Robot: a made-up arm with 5 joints.
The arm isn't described. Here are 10 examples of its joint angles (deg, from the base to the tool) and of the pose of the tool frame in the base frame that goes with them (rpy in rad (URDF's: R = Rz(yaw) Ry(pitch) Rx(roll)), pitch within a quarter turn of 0, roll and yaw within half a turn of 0; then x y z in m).
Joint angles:
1: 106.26 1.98 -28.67 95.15 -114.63
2: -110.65 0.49 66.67 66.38 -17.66
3: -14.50 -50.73 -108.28 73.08 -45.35
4: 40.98 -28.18 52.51 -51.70 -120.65
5: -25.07 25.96 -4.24 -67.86 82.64
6: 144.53 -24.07 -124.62 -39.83 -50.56
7: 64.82 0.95 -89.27 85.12 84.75
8: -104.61 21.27 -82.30 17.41 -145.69
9: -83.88 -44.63 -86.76 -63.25 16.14
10: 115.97 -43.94 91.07 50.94 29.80
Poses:
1: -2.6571 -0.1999 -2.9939 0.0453 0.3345 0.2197
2: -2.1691 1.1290 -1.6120 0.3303 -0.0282 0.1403
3: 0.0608 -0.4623 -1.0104 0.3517 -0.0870 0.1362
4: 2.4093 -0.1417 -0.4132 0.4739 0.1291 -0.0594
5: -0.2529 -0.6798 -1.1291 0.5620 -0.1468 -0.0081
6: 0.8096 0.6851 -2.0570 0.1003 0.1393 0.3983
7: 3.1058 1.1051 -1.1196 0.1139 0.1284 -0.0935
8: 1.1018 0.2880 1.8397 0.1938 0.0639 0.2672
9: -1.3918 0.8946 1.5248 0.0986 -0.2699 0.0231
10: -0.2554 -0.8758 -2.6383 0.3141 0.1627 0.3690
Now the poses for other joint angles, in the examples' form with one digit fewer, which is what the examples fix.
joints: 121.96 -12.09 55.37 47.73 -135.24
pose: 2.434 -0.169 -1.429 0.308 0.142 0.341
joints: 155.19 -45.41 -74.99 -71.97 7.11
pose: 1.477 -0.001 -1.526 0.145 0.156 0.637
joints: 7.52 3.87 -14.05 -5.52 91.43
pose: 1.069 -0.902 -1.497 0.433 0.123 0.123
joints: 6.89 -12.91 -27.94 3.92 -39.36
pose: 1.062 -1.077 3.006 0.340 0.143 0.120
